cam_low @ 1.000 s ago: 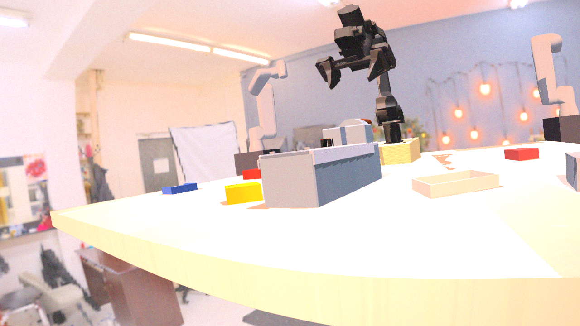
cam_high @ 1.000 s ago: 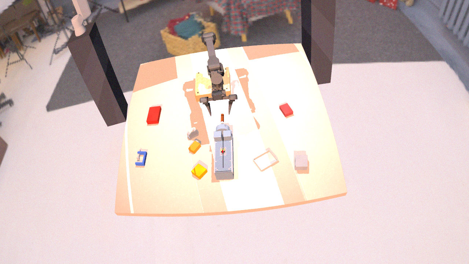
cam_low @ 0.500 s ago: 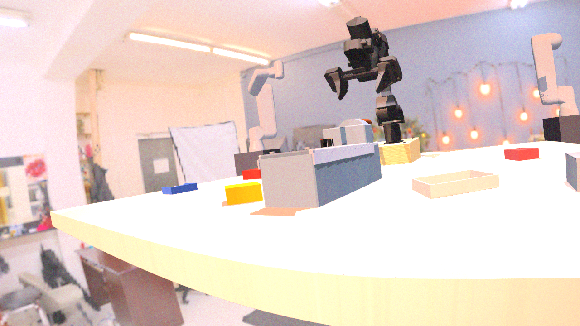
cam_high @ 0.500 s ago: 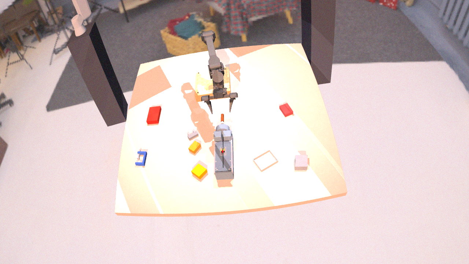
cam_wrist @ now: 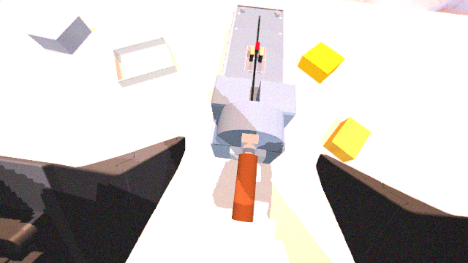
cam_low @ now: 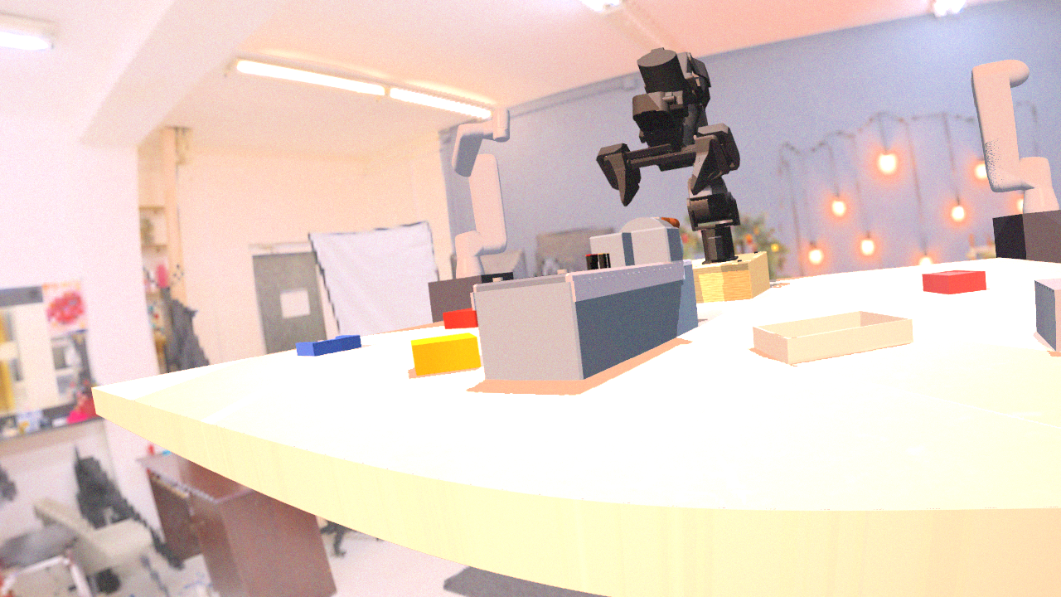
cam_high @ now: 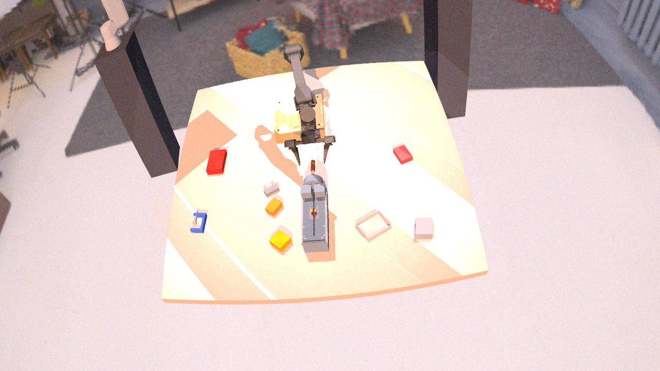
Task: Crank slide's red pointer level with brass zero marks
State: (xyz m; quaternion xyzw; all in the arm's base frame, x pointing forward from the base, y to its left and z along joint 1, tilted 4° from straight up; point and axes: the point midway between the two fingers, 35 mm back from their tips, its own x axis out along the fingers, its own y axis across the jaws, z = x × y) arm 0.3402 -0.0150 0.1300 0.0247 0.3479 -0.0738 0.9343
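Now: the orange crank handle 30 mm below my gripper tip and 20 mm behind it. The rest, counted from my gripper tip: shallow white tray (230 mm ahead, 180 mm to the left, 150 mm below); red pointer (170 mm ahead, 70 mm below, 30 mm to the right); yellow cube (210 mm ahead, 170 mm to the right, 140 mm below).
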